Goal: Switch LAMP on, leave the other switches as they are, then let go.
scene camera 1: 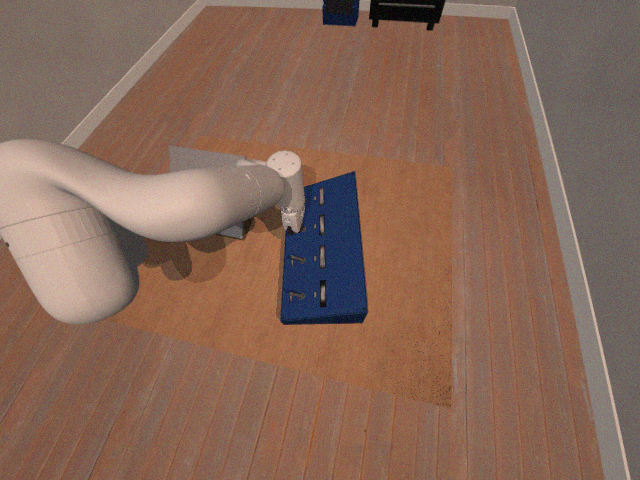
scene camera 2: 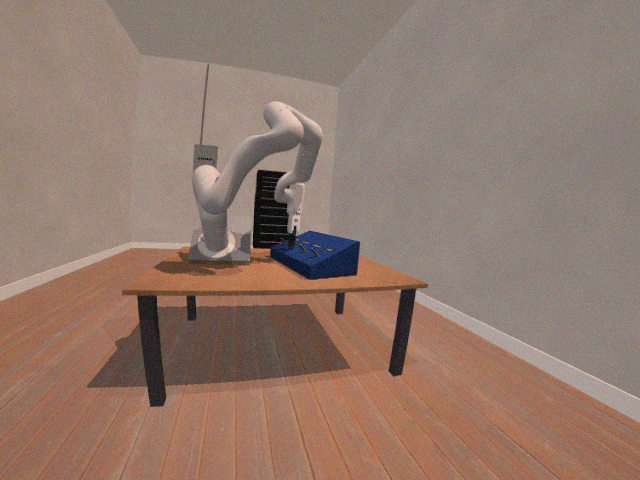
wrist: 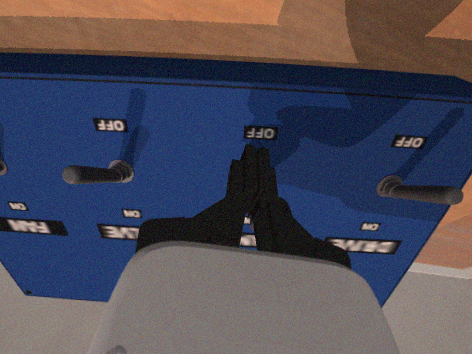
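Note:
A blue sloped switch panel (scene camera 1: 341, 248) (scene camera 2: 336, 263) (wrist: 185, 115) stands on the table. My gripper (scene camera 1: 293, 230) (scene camera 2: 292, 246) (wrist: 250, 159) is shut and empty. Its fingertips are low over the panel, just below an OFF label (wrist: 260, 133) in the wrist view, between the VALVE and DRIVE switches. The fingers cover that switch's lever and most of its name plate, so I cannot read LAMP or tell the lever's position. The VALVE lever (scene camera 1: 297, 259) (wrist: 92, 174) and the DRIVE lever (wrist: 425, 192) stand out on either side. Part of the FAN lever (wrist: 2, 167) shows at the left edge.
The table (scene camera 1: 408, 248) (scene camera 2: 222, 281) carries the panel and the arm's grey base block (scene camera 1: 206, 157) (scene camera 2: 240, 253), which stands to the panel's left in both scene views. A black slatted cabinet (scene camera 2: 268, 222) stands behind the table. Levers stick up close on both sides of the fingers.

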